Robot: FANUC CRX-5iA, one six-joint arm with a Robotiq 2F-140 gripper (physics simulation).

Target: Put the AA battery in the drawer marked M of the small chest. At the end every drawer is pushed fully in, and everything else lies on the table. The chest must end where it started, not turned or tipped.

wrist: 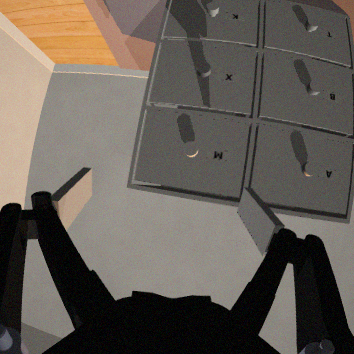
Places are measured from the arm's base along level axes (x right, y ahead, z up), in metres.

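Where they show: gripper, fingertip midpoint: (167,191).
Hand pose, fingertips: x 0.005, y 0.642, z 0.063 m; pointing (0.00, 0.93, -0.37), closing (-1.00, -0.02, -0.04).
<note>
After its pixels a point has its place.
The small chest (254,117) @(x -0.094, y 0.698, z -0.047 m) shows its grey front at the upper right, with drawers lettered upside down in this view. The drawer marked M (165,162) @(x 0.008, y 0.724, z 0.030 m) is at the chest's near left corner, with a small round knob; its face looks level with the drawers around it. My gripper (167,191) @(x 0.005, y 0.642, z 0.063 m) is wide open with nothing between its fingers. Its right fingertip overlaps the chest's near edge in the view, below the M and A drawers; its left fingertip is left of the chest. The AA battery does not show in the wrist view.
The other drawers are X (230,92) @(x -0.060, y 0.707, z -0.077 m) beyond M, K (235,30) @(x -0.058, y 0.707, z -0.181 m) beyond X, and A (320,192) @(x -0.192, y 0.673, z 0.036 m), B (320,112) @(x -0.183, y 0.675, z -0.071 m) and T (330,47) @(x -0.201, y 0.671, z -0.183 m) in the right column. A grey surface (95,115) lies beside the chest. A pale panel (20,100) is at the left, and wood-grained floor (65,30) at the upper left.
</note>
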